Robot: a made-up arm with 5 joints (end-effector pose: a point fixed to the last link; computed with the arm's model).
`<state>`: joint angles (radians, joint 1 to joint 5).
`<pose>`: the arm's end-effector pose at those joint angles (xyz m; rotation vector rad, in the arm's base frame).
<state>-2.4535 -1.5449 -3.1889 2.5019 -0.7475</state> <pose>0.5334 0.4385 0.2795 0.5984 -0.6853 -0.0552</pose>
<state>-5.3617 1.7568 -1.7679 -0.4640 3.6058</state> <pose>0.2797 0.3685 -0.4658 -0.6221 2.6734 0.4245</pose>
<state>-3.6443 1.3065 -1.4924 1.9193 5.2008</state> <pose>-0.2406 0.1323 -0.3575 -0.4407 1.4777 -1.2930</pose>
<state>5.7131 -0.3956 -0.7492 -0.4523 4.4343</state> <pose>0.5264 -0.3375 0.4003 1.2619 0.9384 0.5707</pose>
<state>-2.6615 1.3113 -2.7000 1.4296 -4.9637</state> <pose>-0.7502 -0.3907 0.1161 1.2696 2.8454 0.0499</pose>
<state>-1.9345 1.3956 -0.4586 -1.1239 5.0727</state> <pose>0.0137 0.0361 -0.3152 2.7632 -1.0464 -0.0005</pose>
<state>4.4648 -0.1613 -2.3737 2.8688 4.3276</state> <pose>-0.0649 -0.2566 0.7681 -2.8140 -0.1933 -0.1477</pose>
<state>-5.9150 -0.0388 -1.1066 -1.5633 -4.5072</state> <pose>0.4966 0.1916 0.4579 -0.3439 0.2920 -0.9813</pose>
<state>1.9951 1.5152 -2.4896 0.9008 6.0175</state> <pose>-0.3383 0.7488 -0.1365 -1.3150 -2.7904 -0.0737</pose>
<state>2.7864 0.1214 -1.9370 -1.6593 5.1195</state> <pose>-0.3893 0.1444 0.7397 -0.1445 0.3378 -1.5036</pose>
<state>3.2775 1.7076 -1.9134 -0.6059 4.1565</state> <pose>-0.5763 -0.0788 -0.3687 2.3059 -1.0842 -0.9186</pose>
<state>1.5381 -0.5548 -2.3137 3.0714 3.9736</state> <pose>0.0009 0.0287 0.8024 1.0552 -2.8636 0.2878</pose>
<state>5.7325 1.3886 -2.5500 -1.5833 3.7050</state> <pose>0.5951 -0.3654 0.2669 0.2098 0.3369 0.0126</pose>
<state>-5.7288 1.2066 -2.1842 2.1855 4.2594</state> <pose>0.5322 0.3295 -0.0926 -0.5841 -2.0183 1.0757</pose>
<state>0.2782 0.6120 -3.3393 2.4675 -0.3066</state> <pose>0.3640 0.1040 0.7941 2.9794 0.8969 0.4064</pose>
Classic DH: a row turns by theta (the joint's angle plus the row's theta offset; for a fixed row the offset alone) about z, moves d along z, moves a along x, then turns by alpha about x. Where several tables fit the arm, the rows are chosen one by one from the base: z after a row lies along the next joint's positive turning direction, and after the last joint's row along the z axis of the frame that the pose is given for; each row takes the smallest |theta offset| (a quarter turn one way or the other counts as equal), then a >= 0, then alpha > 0; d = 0 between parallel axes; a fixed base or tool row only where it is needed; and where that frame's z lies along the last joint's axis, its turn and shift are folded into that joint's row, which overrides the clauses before.
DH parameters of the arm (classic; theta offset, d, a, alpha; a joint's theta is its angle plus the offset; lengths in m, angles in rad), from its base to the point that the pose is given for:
joint 1: 0 0.212 0 -1.5708
joint 2: -1.3842 0 0.1995 0
joint 3: -0.4096 0 -0.5517 0
joint 4: -1.3478 0 -0.101 1.5708
joint 5: 3.1416 0.129 0 0

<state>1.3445 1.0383 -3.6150 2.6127 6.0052</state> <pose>0.1052 0.4570 0.6669 2.1504 2.2646 -0.0484</pose>
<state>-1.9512 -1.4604 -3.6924 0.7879 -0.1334</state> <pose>0.2900 0.7253 -0.1204 -0.7840 1.0063 0.9171</pose>
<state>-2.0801 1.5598 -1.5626 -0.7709 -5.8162</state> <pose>-0.2352 -0.4211 -0.3822 0.7301 -2.3834 0.7027</pose>
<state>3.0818 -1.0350 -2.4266 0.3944 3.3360</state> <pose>0.5249 -0.0314 0.9524 0.1112 -0.0142 -3.0050</pose>
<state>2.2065 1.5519 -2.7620 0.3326 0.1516</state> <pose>-0.5385 0.7298 0.0982 -1.1881 -1.9671 -0.4117</pose>
